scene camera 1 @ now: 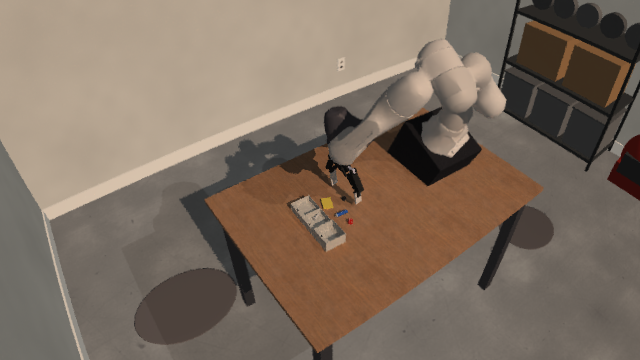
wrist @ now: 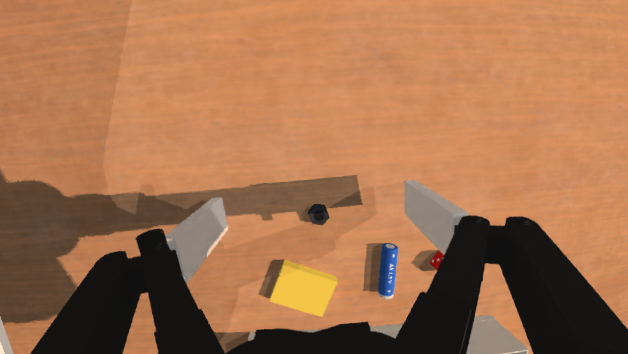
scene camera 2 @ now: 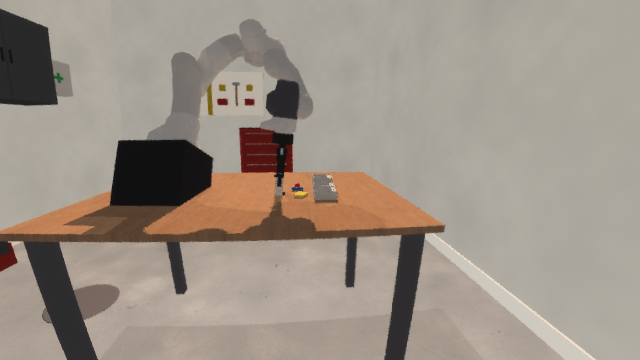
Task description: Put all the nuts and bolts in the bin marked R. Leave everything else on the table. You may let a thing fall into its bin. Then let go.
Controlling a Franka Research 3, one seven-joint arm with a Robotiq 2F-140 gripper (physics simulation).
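Note:
A small black hex nut (scene camera 1: 343, 198) (scene camera 2: 283, 193) (wrist: 312, 215) lies on the table. My gripper (scene camera 1: 345, 190) (scene camera 2: 279, 191) (wrist: 314, 205) is open and empty, low over the table, with its fingers on either side of the nut and wide of it. A grey tray (scene camera 1: 336, 243) (scene camera 2: 325, 194) (wrist: 495, 336) with three compartments stands beyond the loose things; in the wrist view my gripper's body hides most of it. A small pale thing (scene camera 1: 315, 216) is in its middle compartment, too small to name. I cannot read the letter R on any compartment.
A yellow block (scene camera 1: 327, 203) (scene camera 2: 300, 195) (wrist: 304, 288), a blue battery (scene camera 1: 341, 213) (scene camera 2: 298, 189) (wrist: 388, 271) and a red die (scene camera 1: 350, 221) (scene camera 2: 297, 185) (wrist: 436, 260) lie between the nut and the tray. The right finger partly covers the die in the wrist view.

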